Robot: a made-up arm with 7 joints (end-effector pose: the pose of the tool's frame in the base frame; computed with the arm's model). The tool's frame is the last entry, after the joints. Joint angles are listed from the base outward.
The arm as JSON. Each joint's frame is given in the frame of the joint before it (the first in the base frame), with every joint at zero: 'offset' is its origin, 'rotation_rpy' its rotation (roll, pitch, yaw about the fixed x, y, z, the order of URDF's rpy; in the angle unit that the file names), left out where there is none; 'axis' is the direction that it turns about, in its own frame. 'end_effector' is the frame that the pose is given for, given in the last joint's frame.
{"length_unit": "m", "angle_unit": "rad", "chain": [
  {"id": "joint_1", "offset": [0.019, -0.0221, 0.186], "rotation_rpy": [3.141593, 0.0, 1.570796], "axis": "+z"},
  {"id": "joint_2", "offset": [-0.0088, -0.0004, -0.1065], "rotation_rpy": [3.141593, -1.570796, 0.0], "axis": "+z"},
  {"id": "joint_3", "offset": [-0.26, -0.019, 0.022], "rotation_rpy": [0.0, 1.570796, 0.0], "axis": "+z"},
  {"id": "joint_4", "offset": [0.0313, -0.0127, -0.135], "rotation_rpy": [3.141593, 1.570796, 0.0], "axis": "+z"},
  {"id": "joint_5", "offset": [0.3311, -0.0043, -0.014], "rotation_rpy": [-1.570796, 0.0, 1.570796], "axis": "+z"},
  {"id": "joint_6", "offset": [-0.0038, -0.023, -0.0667], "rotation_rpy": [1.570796, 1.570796, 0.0], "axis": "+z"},
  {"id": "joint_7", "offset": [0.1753, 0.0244, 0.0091], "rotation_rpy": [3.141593, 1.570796, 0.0], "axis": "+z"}
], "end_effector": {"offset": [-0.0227, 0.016, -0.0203], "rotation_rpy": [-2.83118, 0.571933, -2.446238]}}
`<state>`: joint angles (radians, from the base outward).
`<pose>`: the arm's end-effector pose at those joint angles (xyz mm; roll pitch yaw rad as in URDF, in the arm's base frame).
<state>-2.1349 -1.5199 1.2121 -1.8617 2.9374 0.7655 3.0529</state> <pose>-248.8 -316.8 82.7 2.6788 -0.3926 -3.0120</pose>
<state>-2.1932 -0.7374 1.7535 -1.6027 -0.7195 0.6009 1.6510</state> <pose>-303.1 -448.3 761.6 1.4506 -0.9334 -1.1527</pose>
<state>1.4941 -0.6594 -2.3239 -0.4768 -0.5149 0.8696 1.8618</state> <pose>-129.4 490.7 1008.9 -0.8321 -0.1021 0.7044</pose>
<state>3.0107 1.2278 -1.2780 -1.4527 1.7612 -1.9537 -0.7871</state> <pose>-414.0 159.1 639.7 -0.5121 -0.4856 -2.4750</pose>
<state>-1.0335 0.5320 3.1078 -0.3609 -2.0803 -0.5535 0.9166</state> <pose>219.3 632.2 983.6 -0.5214 -0.4326 0.6068</pose>
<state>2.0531 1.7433 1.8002 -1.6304 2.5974 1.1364 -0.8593</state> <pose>352.9 -462.3 288.0 -1.1269 -0.9442 -0.7933</pose>
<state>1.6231 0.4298 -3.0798 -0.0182 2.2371 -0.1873 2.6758</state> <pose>73.3 -453.3 1189.8 0.1170 -0.2681 -2.5326</pose>
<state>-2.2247 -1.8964 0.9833 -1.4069 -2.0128 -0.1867 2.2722</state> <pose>-159.9 -566.7 -180.8 2.7193 0.1779 -1.5439</pose>
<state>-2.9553 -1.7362 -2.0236 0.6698 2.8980 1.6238 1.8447</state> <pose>754.6 -308.1 265.1 1.1874 0.1293 1.3865</pose>
